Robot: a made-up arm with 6 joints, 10 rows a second.
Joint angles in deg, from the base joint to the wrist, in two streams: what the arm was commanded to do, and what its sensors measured. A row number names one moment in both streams.
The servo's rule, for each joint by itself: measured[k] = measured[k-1] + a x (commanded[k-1-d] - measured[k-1]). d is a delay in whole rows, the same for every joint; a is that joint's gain. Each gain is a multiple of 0.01, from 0.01 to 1. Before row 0 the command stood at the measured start. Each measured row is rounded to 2 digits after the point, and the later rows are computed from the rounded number. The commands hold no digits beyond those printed.
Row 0, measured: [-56.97 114.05 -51.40 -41.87 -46.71 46.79]
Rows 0 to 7, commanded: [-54.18 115.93 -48.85 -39.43 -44.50 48.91]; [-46.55 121.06 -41.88 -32.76 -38.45 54.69]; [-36.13 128.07 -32.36 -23.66 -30.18 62.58]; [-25.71 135.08 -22.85 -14.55 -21.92 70.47]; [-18.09 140.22 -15.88 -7.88 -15.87 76.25]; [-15.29 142.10 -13.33 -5.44 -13.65 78.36]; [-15.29 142.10 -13.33 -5.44 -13.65 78.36]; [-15.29 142.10 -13.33 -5.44 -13.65 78.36]
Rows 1 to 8, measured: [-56.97 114.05 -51.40 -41.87 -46.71 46.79]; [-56.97 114.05 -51.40 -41.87 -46.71 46.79]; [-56.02 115.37 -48.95 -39.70 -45.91 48.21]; [-52.80 119.35 -42.16 -33.52 -43.22 52.55]; [-47.13 125.45 -32.75 -24.74 -38.53 59.27]; [-39.85 132.19 -23.25 -15.67 -32.55 66.77]; [-32.45 137.81 -16.17 -8.74 -26.55 73.12]; [-26.62 140.81 -13.44 -5.80 -21.91 76.63]
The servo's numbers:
d 2
a 0.34 0.70 0.96 0.89 0.36 0.67

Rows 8 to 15, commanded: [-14.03 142.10 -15.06 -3.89 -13.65 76.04]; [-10.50 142.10 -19.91 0.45 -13.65 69.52]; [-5.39 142.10 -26.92 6.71 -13.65 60.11]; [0.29 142.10 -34.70 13.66 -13.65 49.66]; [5.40 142.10 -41.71 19.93 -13.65 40.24]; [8.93 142.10 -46.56 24.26 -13.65 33.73]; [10.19 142.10 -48.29 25.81 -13.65 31.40]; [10.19 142.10 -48.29 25.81 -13.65 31.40]
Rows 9 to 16, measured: [-22.77 141.71 -13.33 -5.48 -18.94 77.79]; [-20.23 141.98 -13.33 -5.44 -17.04 78.17]; [-18.12 142.06 -14.99 -4.06 -15.82 76.74]; [-15.53 142.09 -19.71 -0.05 -15.04 71.90]; [-12.08 142.10 -26.63 5.97 -14.54 64.00]; [-7.87 142.10 -34.38 12.81 -14.22 54.39]; [-3.36 142.10 -41.42 19.15 -14.01 44.91]; [0.82 142.10 -46.35 23.70 -13.88 37.42]
